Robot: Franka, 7 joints.
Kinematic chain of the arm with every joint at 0, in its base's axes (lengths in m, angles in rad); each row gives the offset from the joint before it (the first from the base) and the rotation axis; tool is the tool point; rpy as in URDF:
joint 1: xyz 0 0 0.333 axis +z
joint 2: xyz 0 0 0 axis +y
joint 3: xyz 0 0 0.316 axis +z
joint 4: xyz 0.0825 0 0 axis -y
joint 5: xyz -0.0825 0 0.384 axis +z
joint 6: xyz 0 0 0 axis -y
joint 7: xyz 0.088 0 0 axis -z
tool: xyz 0 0 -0.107 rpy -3.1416 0 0
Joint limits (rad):
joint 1: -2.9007..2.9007
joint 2: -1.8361..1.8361
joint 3: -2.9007..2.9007
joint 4: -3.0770..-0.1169
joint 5: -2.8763..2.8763
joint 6: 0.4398..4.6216
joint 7: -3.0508..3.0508
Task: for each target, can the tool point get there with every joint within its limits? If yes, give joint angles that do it. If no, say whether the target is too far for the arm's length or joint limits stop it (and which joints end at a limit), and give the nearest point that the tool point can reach.
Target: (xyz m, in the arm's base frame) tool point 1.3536 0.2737 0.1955
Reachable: no: too far | nearest point 0.8367 0.1692 0.2480 | short by 0.530 m
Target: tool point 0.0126 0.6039 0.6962
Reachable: yes | joints 2.1018 0.8696 -1.0561 -1.0472 0.9532 4.3010 -1.7552
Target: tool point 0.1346 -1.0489 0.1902
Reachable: no: too far | nearest point 0.1082 -0.8433 0.2182 | short by 0.209 m
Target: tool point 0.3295 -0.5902 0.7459
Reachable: yes | joints -1.8722 0.4576 1.1509 -1.2276 1.1170 2.5768 0.2093
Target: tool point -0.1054 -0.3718 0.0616
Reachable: yes | joints -1.0078 0.9229 -0.9129 -2.4522 1.8249 1.3662 -0.0310
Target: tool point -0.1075 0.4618 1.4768
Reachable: no: too far | nearest point -0.0745 0.3200 1.1255 | short by 0.380 m
